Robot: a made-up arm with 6 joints.
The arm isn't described. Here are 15 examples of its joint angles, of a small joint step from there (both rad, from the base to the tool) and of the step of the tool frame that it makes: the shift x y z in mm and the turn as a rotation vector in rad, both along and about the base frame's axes.
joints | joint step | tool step
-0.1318 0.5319 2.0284 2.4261 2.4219 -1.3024 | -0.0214 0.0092 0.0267 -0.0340 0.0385 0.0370 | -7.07 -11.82 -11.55 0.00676 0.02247 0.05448
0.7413 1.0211 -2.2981 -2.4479 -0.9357 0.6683 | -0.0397 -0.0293 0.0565 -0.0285 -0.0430 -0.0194 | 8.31 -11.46 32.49 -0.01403 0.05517 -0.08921
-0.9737 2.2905 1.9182 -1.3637 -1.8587 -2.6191 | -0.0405 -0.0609 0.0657 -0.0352 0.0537 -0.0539 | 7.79 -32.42 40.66 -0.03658 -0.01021 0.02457
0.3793 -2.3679 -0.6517 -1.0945 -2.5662 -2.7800 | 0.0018 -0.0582 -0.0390 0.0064 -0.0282 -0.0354 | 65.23 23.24 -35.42 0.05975 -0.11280 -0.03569
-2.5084 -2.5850 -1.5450 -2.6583 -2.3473 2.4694 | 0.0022 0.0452 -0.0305 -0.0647 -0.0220 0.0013 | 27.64 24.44 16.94 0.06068 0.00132 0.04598
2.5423 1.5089 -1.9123 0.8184 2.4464 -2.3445 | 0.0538 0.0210 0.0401 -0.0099 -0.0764 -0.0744 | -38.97 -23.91 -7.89 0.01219 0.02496 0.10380
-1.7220 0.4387 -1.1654 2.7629 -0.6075 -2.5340 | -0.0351 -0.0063 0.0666 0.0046 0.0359 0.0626 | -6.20 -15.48 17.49 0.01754 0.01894 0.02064
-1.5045 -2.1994 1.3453 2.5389 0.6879 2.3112 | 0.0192 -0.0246 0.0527 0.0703 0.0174 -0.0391 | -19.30 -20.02 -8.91 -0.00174 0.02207 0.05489
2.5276 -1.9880 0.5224 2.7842 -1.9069 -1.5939 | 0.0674 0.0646 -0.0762 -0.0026 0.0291 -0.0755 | 62.34 52.13 48.09 0.03160 -0.00436 -0.00740
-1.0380 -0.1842 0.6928 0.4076 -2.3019 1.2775 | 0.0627 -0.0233 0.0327 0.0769 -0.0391 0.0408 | -8.53 9.78 -8.13 -0.02456 -0.03369 0.11036
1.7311 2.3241 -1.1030 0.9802 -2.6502 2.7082 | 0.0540 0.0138 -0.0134 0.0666 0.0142 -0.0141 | -46.44 -15.79 -9.95 -0.02668 0.06753 0.08900
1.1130 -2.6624 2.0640 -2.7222 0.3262 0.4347 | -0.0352 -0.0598 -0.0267 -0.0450 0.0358 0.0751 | -14.62 19.91 -47.20 0.10440 -0.07966 -0.02025
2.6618 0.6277 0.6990 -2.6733 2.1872 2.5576 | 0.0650 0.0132 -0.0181 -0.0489 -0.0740 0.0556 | -34.33 -45.45 -1.42 0.06748 -0.07892 0.11716
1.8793 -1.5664 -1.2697 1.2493 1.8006 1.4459 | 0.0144 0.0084 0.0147 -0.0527 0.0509 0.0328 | 19.51 -5.27 15.77 -0.08365 0.02970 0.06078
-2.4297 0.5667 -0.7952 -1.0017 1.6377 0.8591 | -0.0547 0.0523 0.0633 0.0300 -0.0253 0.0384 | -79.72 -36.00 -19.07 0.04768 -0.05099 -0.02716
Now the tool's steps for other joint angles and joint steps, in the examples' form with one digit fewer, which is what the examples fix.
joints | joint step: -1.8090 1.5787 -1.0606 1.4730 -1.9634 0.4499 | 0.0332 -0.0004 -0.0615 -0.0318 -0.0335 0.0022
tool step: 38.9 11.3 10.6 -0.0691 0.0013 -0.0112
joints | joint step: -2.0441 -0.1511 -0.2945 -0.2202 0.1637 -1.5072 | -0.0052 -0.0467 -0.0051 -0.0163 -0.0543 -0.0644
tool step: 31.1 53.9 -19.7 -0.0994 0.0312 -0.0860
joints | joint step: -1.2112 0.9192 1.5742 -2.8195 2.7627 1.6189 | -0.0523 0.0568 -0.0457 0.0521 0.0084 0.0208
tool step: -38.3 -40.6 -41.6 0.0081 -0.0216 -0.0759
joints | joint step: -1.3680 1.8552 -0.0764 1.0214 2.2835 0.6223 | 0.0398 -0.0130 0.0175 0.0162 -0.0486 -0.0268
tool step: 47.9 7.7 8.6 -0.0316 -0.0338 0.0026
